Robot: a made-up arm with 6 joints. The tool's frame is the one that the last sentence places. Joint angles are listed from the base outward.
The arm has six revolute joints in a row. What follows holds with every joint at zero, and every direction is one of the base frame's.
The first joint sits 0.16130 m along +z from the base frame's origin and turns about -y.
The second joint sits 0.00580 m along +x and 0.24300 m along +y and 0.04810 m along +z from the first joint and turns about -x.
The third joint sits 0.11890 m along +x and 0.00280 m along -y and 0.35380 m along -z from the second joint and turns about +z.
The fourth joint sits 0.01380 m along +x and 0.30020 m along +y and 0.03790 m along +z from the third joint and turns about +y.
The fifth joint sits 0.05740 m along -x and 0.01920 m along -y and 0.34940 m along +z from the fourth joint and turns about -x.
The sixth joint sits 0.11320 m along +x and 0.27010 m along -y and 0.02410 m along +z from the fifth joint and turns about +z.
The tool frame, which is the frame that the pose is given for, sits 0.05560 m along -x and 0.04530 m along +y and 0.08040 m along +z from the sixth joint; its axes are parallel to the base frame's.
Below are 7 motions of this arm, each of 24 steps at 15 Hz.
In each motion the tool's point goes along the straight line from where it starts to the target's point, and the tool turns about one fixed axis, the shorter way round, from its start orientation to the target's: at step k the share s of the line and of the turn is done. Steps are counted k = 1, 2, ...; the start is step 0. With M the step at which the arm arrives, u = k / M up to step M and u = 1 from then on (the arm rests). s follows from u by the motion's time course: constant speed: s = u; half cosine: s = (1 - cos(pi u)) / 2; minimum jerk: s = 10 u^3 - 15 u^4 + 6 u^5.
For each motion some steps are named. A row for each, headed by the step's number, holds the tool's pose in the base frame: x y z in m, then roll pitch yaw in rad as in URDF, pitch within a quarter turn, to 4 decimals.
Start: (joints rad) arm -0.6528 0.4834 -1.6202 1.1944 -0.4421 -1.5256
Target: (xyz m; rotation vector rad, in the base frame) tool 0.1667 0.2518 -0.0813 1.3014 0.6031 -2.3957
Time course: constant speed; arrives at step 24
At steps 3, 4, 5, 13, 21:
3: 0.1146 -0.1654 0.0373 -0.5770 -0.0832 2.8906
4: 0.1171 -0.1456 0.0316 -0.5797 -0.0302 2.9052
5: 0.1196 -0.1257 0.0260 -0.5817 0.0228 2.9197
13: 0.1394 0.0332 -0.0192 -0.5686 0.4465 3.0402
21: 0.1593 0.1922 -0.0644 -0.4742 0.8641 -3.0667

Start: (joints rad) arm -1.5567 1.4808 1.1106 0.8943 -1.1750 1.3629
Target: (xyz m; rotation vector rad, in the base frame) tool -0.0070 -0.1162 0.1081 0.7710 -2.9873 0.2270
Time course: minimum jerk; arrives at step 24
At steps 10, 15, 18, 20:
10: -0.0543 -0.0405 0.0712 3.0109 0.0499 2.9889
15: -0.0269 -0.0843 0.0926 -3.1101 -0.0063 -2.9124
18: -0.0145 -0.1042 0.1023 -3.0459 -0.0511 -2.7428
20: -0.0096 -0.1121 0.1061 -3.0227 -0.0717 -2.6764

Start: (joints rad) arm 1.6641 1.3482 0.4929 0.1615 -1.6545 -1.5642
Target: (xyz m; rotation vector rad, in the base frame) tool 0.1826 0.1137 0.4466 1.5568 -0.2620 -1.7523
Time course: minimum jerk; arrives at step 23
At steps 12, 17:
12: 0.1947 0.1041 0.3939 1.2083 0.5369 -1.4245
17: 0.1856 0.1113 0.4334 1.2078 0.7810 -1.4900

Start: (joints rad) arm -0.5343 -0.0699 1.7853 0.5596 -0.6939 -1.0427
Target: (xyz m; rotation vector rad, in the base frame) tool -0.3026 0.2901 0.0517 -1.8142 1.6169 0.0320
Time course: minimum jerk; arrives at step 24
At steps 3, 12, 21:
3: -0.0075 0.4563 0.1243 0.4890 1.2197 1.0713
12: -0.1526 0.3746 0.0886 -2.2012 1.1787 -1.3079
21: -0.2978 0.2928 0.0529 -2.5749 0.4911 -1.3241

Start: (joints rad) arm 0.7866 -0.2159 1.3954 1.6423 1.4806 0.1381
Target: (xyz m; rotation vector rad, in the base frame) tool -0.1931 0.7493 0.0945 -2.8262 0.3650 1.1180
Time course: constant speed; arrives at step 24
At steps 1, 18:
1: 0.0108 0.9495 -0.0343 -2.8810 0.8304 0.0051
18: -0.1399 0.8015 0.0609 -3.0917 0.7772 -0.1988

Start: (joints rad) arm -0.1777 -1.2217 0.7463 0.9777 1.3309 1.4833
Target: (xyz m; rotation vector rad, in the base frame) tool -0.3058 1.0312 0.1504 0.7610 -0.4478 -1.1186
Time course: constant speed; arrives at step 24
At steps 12, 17, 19, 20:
12: 0.0757 0.7135 0.4462 0.5535 0.5163 -2.3245
17: -0.0833 0.8459 0.3229 0.7461 0.3605 -1.8044
19: -0.1468 0.8988 0.2736 0.7926 0.2775 -1.6153
20: -0.1786 0.9253 0.2490 0.8092 0.2333 -1.5239

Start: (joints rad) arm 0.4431 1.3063 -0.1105 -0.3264 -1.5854 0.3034
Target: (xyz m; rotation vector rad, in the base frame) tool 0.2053 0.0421 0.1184 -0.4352 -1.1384 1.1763
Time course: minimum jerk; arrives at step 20
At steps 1, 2, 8, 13, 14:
1: 0.1821 0.0771 0.0455 -0.1291 -0.6004 0.7208
2: 0.1823 0.0768 0.0461 -0.1360 -0.6023 0.7275
8: 0.1895 0.0660 0.0686 -0.4425 -0.6452 1.0207
13: 0.1998 0.0503 0.1012 -0.8811 -0.5761 1.4400
14: 0.2015 0.0478 0.1065 -0.9445 -0.5517 1.5002

